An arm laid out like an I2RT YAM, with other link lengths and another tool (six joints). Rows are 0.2 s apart.
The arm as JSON. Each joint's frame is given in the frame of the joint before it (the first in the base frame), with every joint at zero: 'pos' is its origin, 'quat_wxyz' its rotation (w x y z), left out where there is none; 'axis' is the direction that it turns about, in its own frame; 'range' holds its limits. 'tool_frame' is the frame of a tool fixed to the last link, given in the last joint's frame.
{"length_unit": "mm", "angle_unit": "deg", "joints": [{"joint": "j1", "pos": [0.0, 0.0, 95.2], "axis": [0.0, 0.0, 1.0], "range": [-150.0, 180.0]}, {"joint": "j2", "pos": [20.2, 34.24, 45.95], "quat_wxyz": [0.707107, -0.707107, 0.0, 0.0], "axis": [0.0, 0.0, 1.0], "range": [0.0, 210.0]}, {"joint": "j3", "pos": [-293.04, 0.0, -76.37], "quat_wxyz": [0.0, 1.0, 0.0, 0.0], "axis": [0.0, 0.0, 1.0], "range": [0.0, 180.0]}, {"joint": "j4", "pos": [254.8, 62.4, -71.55], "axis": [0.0, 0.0, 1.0], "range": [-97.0, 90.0]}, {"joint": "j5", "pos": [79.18, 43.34, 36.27], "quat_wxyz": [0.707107, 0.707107, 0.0, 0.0], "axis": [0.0, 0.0, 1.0], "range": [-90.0, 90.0]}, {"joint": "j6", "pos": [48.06, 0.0, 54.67], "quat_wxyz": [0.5, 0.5, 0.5, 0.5], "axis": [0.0, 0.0, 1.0], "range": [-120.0, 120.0]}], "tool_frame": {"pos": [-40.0, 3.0, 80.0], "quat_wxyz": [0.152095, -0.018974, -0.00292, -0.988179]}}
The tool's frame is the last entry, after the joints.
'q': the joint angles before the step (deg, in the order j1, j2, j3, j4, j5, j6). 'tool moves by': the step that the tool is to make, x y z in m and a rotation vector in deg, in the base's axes. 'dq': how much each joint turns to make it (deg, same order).
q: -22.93 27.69 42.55 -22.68 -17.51 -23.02
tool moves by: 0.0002 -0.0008 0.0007 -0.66 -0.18 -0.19
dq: 0.01 0.01 0.05 0.22 0.27 -0.53
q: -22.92 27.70 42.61 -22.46 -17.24 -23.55
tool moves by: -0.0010 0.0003 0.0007 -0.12 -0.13 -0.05
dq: 0.01 -0.23 0.09 -0.17 0.07 -0.05
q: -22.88 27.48 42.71 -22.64 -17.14 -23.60
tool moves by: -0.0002 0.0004 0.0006 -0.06 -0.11 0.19
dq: -0.05 -0.02 0.06 0.03 -0.24 -0.05
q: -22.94 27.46 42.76 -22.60 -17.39 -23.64
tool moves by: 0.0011 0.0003 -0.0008 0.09 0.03 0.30
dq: 0.08 0.19 -0.20 0.34 -0.22 0.05
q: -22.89 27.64 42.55 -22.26 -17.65 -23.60
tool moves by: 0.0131 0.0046 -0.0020 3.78 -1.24 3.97
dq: -0.05 2.46 -2.17 5.55 -4.47 3.67
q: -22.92 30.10 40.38 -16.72 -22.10 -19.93
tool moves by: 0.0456 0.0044 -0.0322 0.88 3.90 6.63
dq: 4.65 11.56 -3.64 10.89 -1.88 -0.91
